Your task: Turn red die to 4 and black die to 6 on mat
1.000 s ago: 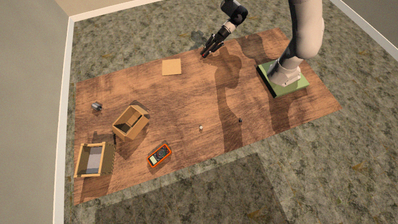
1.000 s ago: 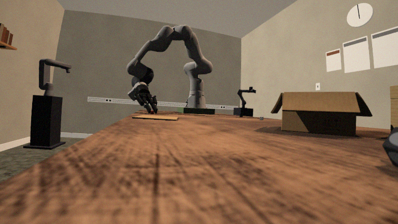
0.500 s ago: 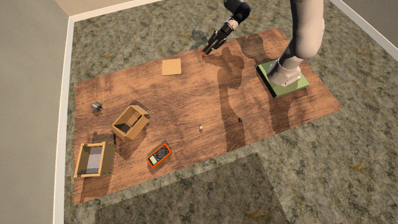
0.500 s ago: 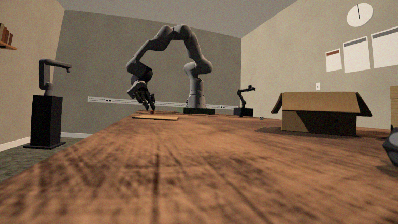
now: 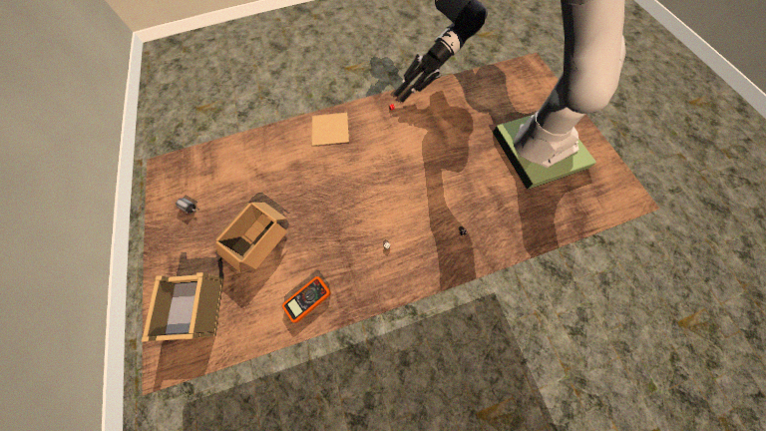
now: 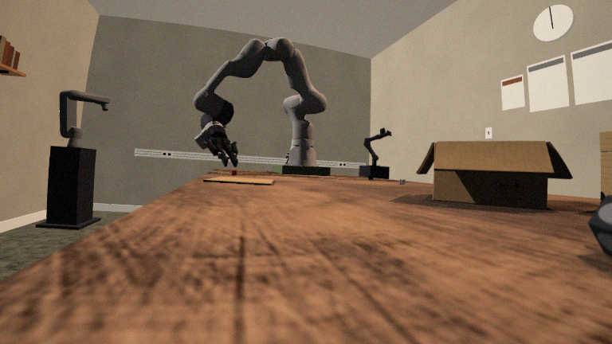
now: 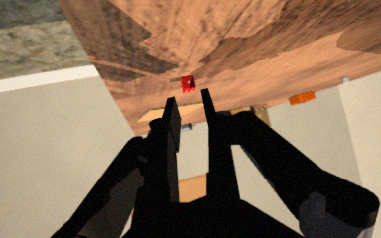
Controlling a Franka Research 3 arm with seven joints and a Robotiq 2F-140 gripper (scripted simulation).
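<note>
The red die lies 60 mm ahead of my hand, 50 mm below it and 20 mm to the left of it. Also, from my hand: tan mat: 310 mm ahead, 50 mm below, 40 mm to the left; white die: 540 mm to the left, 240 mm ahead, 50 mm below; black die: 580 mm to the left, 50 mm below.
</note>
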